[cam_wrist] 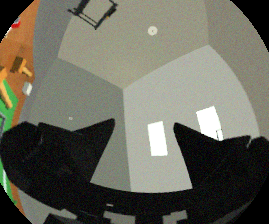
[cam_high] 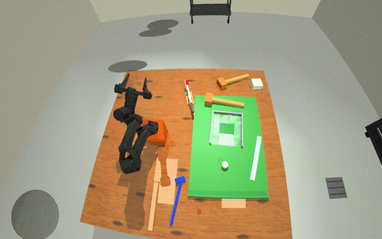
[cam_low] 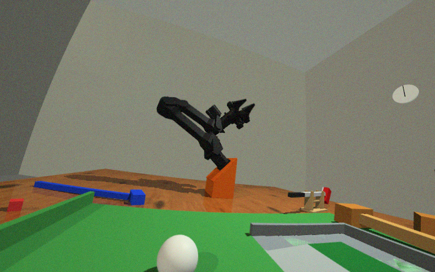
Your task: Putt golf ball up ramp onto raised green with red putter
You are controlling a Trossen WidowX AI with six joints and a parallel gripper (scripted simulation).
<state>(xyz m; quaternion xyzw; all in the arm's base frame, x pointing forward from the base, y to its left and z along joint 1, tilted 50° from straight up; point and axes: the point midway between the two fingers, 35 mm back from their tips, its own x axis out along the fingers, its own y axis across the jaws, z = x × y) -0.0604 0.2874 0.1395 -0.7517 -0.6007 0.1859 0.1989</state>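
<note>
The red putter lies 18 cm ahead of my gripper tip, 22 cm to the left of it and 41 cm below it. Also, from my gripper tip: white golf ball: 49 cm ahead, 25 cm to the right, 45 cm below; then green mat: 49 cm ahead, 8 cm to the right, 47 cm below; then blue putter: 23 cm ahead, 49 cm to the right, 46 cm below.
</note>
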